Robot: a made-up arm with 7 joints.
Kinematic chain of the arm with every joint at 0, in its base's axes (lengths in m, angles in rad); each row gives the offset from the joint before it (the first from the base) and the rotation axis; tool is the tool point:
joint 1: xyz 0 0 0.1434 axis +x
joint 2: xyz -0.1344 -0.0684 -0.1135 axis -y
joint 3: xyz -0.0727 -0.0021 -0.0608 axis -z
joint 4: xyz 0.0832 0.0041 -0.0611 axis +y
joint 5: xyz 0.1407 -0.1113 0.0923 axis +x
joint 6: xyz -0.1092 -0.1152 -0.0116 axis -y
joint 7: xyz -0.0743 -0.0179 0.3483 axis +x
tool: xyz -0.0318 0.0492 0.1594
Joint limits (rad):
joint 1: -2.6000..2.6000
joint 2: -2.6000..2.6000
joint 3: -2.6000..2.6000
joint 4: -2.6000..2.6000
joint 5: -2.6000..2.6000
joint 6: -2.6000..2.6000
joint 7: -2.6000..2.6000
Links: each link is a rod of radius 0.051 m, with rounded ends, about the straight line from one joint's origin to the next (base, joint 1, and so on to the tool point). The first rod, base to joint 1, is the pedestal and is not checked.
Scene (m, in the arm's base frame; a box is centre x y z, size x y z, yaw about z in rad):
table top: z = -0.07
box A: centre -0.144 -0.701 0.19 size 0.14 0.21 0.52 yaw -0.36
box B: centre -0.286 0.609 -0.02 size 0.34 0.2 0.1 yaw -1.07
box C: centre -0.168 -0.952 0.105 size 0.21 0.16 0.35 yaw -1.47
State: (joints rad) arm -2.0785 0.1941 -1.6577 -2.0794 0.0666 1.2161 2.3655
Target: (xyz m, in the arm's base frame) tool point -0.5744 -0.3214 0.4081
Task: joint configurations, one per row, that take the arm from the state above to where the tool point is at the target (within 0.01 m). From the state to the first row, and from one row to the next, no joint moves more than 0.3 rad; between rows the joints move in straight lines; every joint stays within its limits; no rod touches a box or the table.
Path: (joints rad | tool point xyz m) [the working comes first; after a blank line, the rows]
Joints at the target: -2.6000 -0.0654 -2.6000 -1.8298 1.2259 1.8937 1.8911
Straight joint move there: touches box A.

1: -2.2089 0.1022 -1.3738 -1.8658 0.3142 1.2693 2.3373 | 0.2228 -0.3781 0.3772
2: -2.3392 0.0102 -1.0898 -1.6522 0.5617 1.3225 2.3090 | 0.1768 -0.3220 0.5108
3: -2.4696 -0.0817 -0.8059 -1.4385 0.8093 1.3758 2.2808 | 0.0878 -0.2542 0.6296
4: -2.6000 -0.1736 -0.5219 -1.2249 1.0569 1.4290 2.2526 | -0.0412 -0.1766 0.7091
5: -2.6000 -0.1582 -0.8188 -1.3113 1.0810 1.4954 2.2009 | -0.0137 -0.2774 0.6471
6: -2.6000 -0.1427 -1.1157 -1.3978 1.1052 1.5618 2.1493 | -0.0353 -0.3729 0.5725
7: -2.6000 -0.1272 -1.4125 -1.4842 1.1293 1.6281 2.0976 | -0.1045 -0.4467 0.4982
8: -2.6000 -0.1118 -1.7094 -1.5706 1.1535 1.6945 2.0460 | -0.2119 -0.4847 0.4368
9: -2.6000 -0.0963 -2.0063 -1.6570 1.1776 1.7609 1.9944 | -0.3404 -0.4774 0.3985
10: -2.6000 -0.0808 -2.3031 -1.7434 1.2018 1.8273 1.9427 | -0.4687 -0.4216 0.3890
11: -2.6000 -0.0654 -2.6000 -1.8298 1.2259 1.8937 1.8911 | -0.5744 -0.3214 0.4081

